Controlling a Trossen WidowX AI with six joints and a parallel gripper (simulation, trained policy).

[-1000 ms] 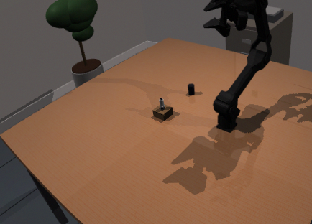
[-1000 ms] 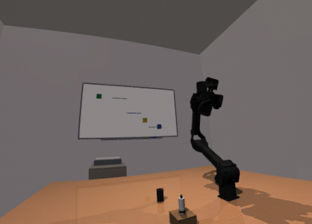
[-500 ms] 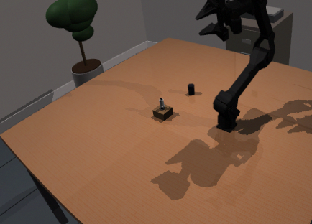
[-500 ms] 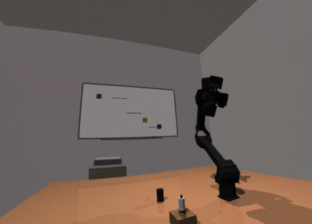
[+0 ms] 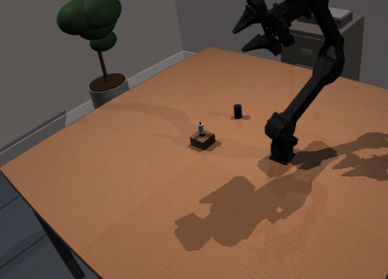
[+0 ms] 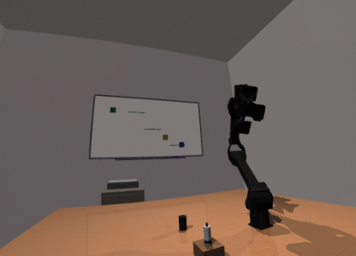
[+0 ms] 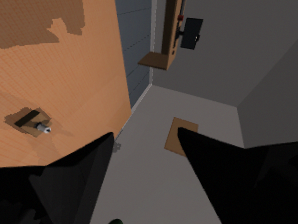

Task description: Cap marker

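The black cap lies 38 cm below my gripper tip, 21 cm to the right of it and 18 cm ahead of it.
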